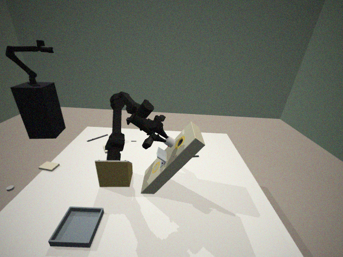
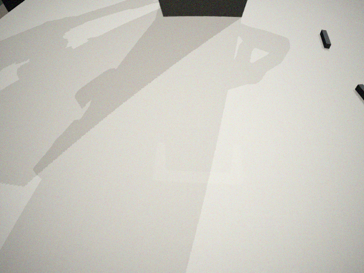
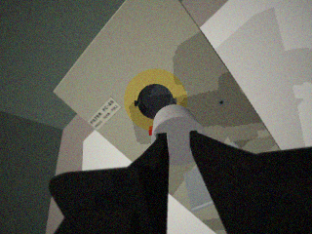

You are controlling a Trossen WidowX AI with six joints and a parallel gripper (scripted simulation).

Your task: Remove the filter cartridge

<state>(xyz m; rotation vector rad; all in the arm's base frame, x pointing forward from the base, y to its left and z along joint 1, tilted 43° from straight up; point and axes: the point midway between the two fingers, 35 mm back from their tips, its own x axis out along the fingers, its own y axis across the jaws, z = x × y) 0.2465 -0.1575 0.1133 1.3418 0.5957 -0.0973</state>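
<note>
Right now the white round filter cartridge is 10 mm below my gripper tip and 10 mm ahead of it. The rest, counted from my gripper tip: small grey flap (110 mm below, 20 mm behind, 10 mm to the left); tray (390 mm behind, 270 mm below, 230 mm to the right).
</note>
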